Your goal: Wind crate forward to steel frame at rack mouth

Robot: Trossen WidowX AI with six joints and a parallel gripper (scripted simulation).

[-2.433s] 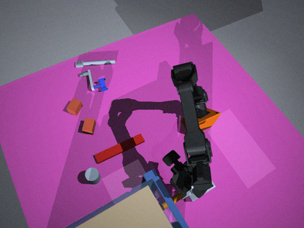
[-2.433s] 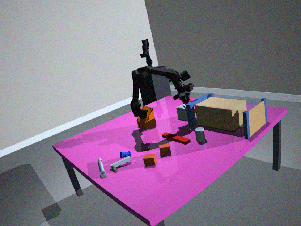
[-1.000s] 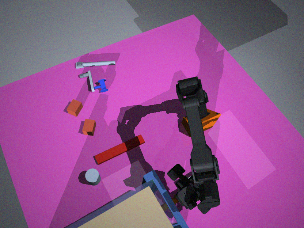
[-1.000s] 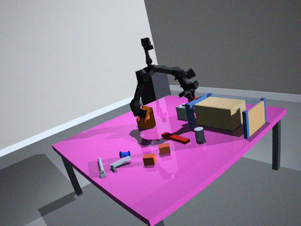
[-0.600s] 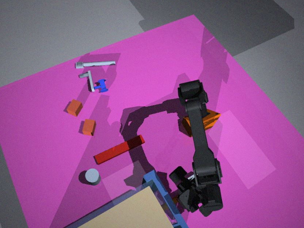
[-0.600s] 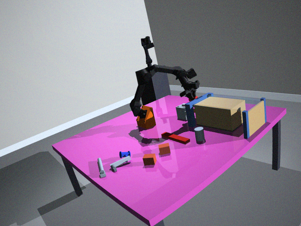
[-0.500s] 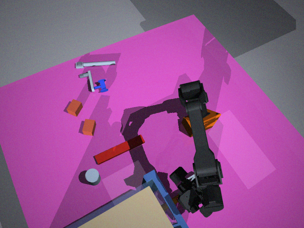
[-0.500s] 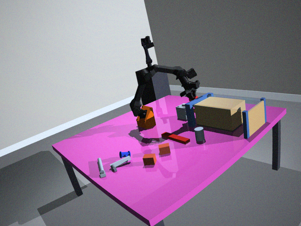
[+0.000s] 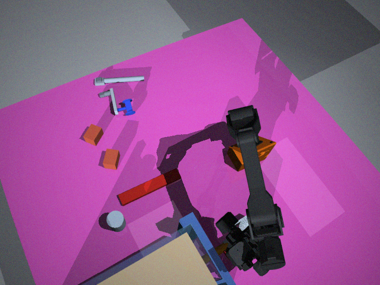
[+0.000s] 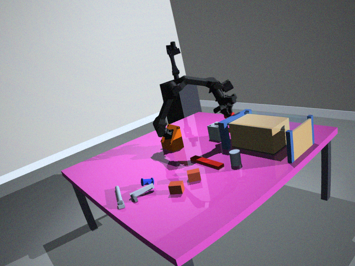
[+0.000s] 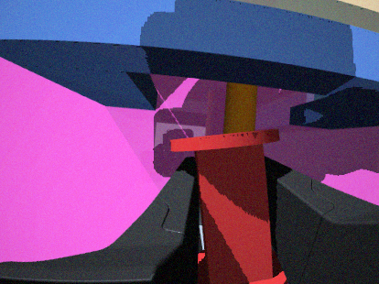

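The winch handle lies 5 cm behind my gripper tip, 1 cm to the right of it and 3 cm below it. Also, from my gripper tip: red knob: 2 cm behind; blue steel frame: 4 cm ahead, 3 cm to the right, 2 cm below; grey winch: 13 cm behind, 2 cm to the right, 10 cm below.
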